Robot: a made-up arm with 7 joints.
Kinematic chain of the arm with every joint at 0, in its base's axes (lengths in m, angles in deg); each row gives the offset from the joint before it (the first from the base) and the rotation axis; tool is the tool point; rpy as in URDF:
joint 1: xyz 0 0 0.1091 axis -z
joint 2: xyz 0 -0.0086 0.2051 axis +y
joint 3: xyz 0 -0.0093 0.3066 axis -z
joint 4: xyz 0 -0.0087 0.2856 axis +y
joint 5: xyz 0 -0.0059 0.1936 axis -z
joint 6: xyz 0 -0.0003 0.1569 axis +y
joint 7: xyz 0 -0.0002 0.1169 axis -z
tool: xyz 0 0 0 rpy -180 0 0
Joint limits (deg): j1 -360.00..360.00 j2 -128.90..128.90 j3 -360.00..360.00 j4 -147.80..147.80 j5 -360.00..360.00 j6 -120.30..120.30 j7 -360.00..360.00
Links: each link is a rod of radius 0.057 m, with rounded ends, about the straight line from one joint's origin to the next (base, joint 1, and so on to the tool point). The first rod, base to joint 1, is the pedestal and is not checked.
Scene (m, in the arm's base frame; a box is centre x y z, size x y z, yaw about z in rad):
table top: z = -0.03
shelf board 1: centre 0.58 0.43 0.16 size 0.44 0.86 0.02 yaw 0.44
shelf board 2: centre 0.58 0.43 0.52 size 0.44 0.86 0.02 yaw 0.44
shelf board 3: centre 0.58 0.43 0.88 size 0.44 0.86 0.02 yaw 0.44
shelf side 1: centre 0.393 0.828 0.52 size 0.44 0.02 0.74 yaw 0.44
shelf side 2: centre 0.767 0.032 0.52 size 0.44 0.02 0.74 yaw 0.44
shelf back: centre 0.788 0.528 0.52 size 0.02 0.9 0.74 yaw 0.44
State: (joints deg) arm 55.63 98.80 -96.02 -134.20 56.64 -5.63 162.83
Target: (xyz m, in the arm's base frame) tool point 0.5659 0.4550 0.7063
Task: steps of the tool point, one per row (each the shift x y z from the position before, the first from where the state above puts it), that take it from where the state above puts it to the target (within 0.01 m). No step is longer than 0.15 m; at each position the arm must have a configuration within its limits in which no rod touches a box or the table.
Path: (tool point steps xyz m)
1: 0.1038 -0.0167 0.0472
2: 0.0989 0.0121 0.0481
3: 0.0846 0.0370 0.0495
4: 0.0621 0.0545 0.0503
5: 0.0349 0.0611 0.0486
6: 0.0082 0.0561 0.0438
7: 0.0668 0.0781 0.0199
8: 0.0338 0.1034 0.0298
9: -0.0093 0.1137 0.0388
10: -0.0560 0.1046 0.0458
11: -0.0979 0.0766 0.0498
12: 0.1249 0.0772 0.0235
13: 0.1297 0.0582 -0.0008
14: 0.1239 0.0428 -0.0227

